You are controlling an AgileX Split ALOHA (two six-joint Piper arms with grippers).
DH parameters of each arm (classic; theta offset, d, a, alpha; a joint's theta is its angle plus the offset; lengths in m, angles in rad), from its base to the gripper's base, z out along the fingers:
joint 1: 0 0.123 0 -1.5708
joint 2: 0.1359 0 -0.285 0
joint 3: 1.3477 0 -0.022 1.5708
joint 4: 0 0.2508 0 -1.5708
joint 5: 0 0 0.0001 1.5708
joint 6: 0 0.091 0 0
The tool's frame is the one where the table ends.
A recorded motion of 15 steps. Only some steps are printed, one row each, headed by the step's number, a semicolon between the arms.
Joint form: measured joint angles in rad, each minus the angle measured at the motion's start. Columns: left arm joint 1, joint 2, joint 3, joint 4, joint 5, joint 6; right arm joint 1, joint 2, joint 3, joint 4, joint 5, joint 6.
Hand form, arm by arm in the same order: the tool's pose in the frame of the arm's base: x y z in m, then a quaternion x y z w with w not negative. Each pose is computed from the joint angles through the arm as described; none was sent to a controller.
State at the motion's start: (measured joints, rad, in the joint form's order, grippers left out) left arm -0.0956 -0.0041 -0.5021 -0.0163 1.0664 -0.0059; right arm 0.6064 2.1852 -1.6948 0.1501 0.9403 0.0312
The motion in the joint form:
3: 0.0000 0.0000 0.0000 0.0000 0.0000 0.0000; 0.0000 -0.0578 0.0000 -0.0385 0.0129 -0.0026
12: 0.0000 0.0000 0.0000 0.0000 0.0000 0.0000; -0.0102 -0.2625 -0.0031 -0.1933 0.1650 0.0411
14: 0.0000 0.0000 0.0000 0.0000 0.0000 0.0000; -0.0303 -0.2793 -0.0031 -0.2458 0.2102 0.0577
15: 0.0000 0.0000 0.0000 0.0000 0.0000 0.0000; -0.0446 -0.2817 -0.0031 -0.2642 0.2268 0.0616
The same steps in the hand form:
3: -0.0060 -0.0007 0.2774 0.03861 0.85220 -0.03460 0.52064; 0.3650 0.2632 0.1909 -0.25707 0.95557 0.08925 0.11326
12: -0.0060 -0.0007 0.2774 0.03861 0.85220 -0.03460 0.52064; 0.3448 0.2297 0.2760 -0.26163 0.95105 0.03405 0.16091
14: -0.0060 -0.0007 0.2774 0.03861 0.85220 -0.03460 0.52064; 0.3463 0.2155 0.2820 -0.25063 0.95543 0.00507 0.15590
15: -0.0060 -0.0007 0.2774 0.03861 0.85220 -0.03460 0.52064; 0.3486 0.2082 0.2827 -0.24394 0.95777 -0.00654 0.15211

